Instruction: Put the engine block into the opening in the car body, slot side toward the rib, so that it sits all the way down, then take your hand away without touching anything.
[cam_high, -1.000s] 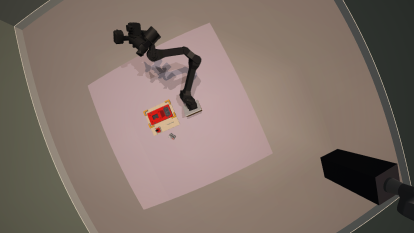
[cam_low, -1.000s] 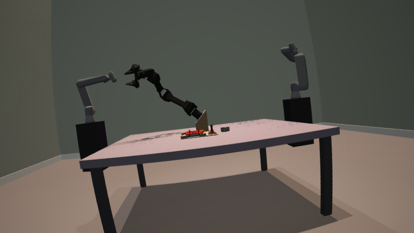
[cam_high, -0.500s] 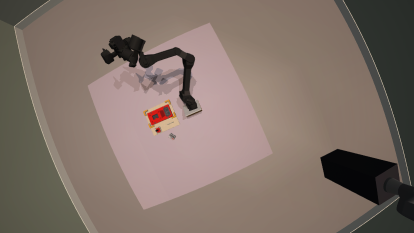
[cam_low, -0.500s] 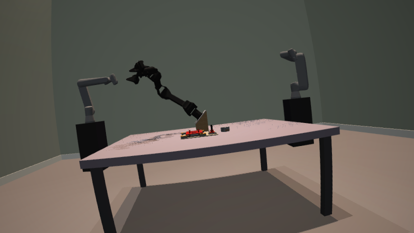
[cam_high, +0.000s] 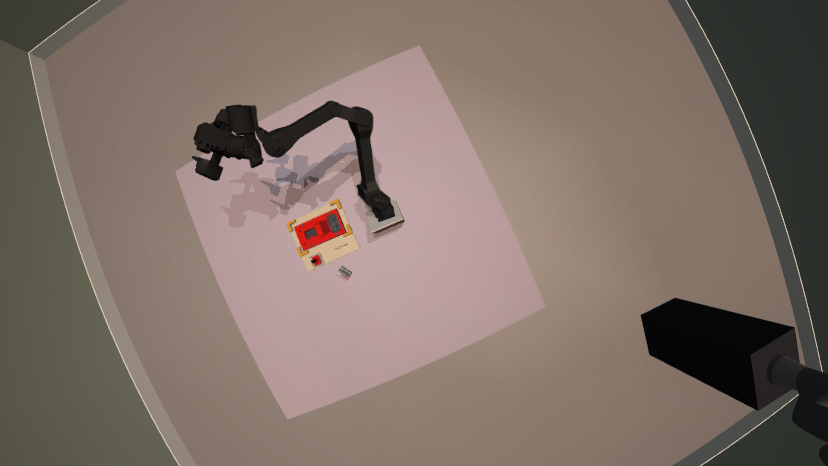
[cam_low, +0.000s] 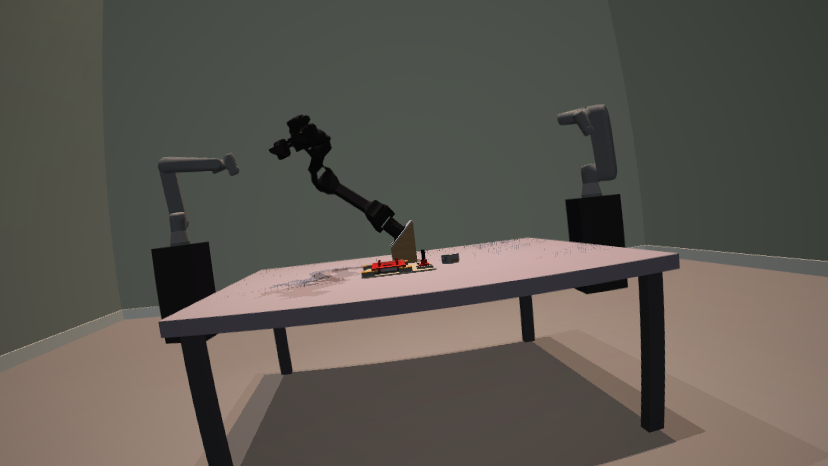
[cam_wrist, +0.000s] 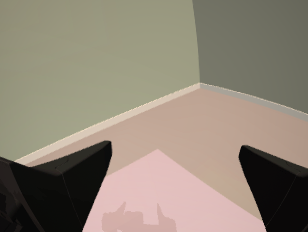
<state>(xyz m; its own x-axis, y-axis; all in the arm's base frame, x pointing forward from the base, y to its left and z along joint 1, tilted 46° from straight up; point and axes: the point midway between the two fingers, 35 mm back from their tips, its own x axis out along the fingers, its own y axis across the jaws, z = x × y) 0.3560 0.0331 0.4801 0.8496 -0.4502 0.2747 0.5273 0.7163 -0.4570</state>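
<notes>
The engine block is 16 cm behind my gripper tip, 50 cm to the left of it and 43 cm below it. From my gripper tip the other things lie so: base plate 11 cm behind, 31 cm to the left, 43 cm below.
</notes>
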